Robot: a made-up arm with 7 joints.
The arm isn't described. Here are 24 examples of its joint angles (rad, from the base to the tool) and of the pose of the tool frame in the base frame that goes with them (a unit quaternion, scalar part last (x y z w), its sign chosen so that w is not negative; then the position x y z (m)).
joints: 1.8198 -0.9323 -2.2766 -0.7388 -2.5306 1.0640 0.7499
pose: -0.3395 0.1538 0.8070 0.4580 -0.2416 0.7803 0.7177
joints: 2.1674 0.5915 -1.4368 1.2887 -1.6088 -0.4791 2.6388
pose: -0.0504 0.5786 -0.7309 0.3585 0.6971 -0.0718 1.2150
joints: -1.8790 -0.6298 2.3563 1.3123 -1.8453 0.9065 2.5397
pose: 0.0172 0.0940 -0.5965 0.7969 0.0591 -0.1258 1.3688
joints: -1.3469 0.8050 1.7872 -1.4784 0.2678 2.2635 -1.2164
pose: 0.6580 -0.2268 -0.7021 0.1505 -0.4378 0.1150 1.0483
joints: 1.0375 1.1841 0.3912 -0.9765 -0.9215 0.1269 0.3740
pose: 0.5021 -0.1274 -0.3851 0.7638 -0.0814 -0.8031 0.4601
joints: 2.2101 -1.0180 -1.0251 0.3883 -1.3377 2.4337 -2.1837
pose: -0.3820 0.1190 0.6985 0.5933 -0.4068 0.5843 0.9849
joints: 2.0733 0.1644 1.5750 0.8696 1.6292 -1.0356 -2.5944
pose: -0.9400 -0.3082 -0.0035 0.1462 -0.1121 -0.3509 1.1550
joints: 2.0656 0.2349 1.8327 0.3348 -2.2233 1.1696 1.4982
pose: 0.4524 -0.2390 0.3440 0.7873 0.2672 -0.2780 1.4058
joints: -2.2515 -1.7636 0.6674 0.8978 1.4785 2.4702 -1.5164
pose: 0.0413 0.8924 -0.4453 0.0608 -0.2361 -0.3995 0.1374
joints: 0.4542 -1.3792 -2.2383 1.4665 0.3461 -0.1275 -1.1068
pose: 0.7399 -0.6543 -0.1556 0.0128 0.5037 -0.1639 0.9567
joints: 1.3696 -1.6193 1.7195 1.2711 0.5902 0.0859 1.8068
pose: 0.4906 -0.4065 -0.5853 0.5015 -0.2615 0.6283 0.5083
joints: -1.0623 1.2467 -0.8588 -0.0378 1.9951 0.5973 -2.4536
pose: 0.1884 0.2661 0.2546 0.9104 -0.5364 0.7168 1.0052
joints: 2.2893 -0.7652 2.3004 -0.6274 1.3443 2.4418 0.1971
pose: -0.1707 0.9495 0.2411 0.1059 -0.2643 0.6093 0.9995
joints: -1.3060 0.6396 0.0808 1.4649 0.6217 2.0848 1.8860
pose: 0.2993 -0.3994 -0.5895 0.6351 -0.2199 0.0380 1.2078
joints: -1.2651 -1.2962 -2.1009 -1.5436 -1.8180 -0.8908 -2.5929
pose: 0.1199 -0.7145 -0.4125 0.5522 0.3748 -0.1478 0.4188
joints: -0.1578 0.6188 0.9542 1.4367 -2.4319 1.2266 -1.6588
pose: 0.1437 -0.0339 0.0674 0.9868 -0.2477 0.3899 1.1327
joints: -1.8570 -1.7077 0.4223 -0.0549 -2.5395 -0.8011 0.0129
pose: -0.1416 -0.8537 -0.2744 0.4194 -0.3478 -0.7747 0.6193
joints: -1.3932 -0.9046 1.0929 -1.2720 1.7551 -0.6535 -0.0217
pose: -0.6459 -0.5404 -0.3251 0.4303 -0.3095 -0.3765 1.1650
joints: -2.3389 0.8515 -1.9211 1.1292 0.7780 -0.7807 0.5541
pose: 0.3835 0.0542 -0.9101 0.1475 0.0030 0.7379 0.8383
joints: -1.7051 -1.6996 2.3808 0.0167 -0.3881 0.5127 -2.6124
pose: -0.8231 -0.0113 -0.5655 0.0517 -0.1954 -0.8579 0.2246
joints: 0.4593 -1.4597 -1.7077 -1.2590 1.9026 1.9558 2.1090
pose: 0.0046 0.3698 0.4862 0.7917 0.5327 0.4866 0.6018
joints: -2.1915 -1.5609 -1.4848 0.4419 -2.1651 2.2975 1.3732
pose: -0.6118 0.7198 0.2808 0.1693 -0.5487 -0.5197 0.3688
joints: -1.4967 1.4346 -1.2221 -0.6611 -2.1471 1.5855 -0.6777
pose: -0.6224 -0.6732 -0.1755 0.3586 0.2305 0.7553 0.6856
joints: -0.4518 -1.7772 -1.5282 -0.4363 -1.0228 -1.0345 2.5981
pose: -0.0506 0.1030 0.9791 0.1679 0.8078 -0.1994 0.5430
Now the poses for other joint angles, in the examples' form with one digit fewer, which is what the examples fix.
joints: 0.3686 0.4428 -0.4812 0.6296 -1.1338 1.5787 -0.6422
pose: 0.590 0.130 0.708 0.366 -0.240 -0.223 1.406
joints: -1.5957 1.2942 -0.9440 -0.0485 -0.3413 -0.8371 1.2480
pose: 0.473 -0.116 -0.868 0.097 -0.150 0.940 0.738
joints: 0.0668 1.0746 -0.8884 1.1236 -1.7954 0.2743 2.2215
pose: 0.408 0.255 -0.875 0.052 -0.588 -0.389 1.224
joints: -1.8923 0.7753 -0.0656 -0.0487 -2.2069 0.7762 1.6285
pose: -0.102 0.365 0.531 0.758 0.290 0.721 1.162
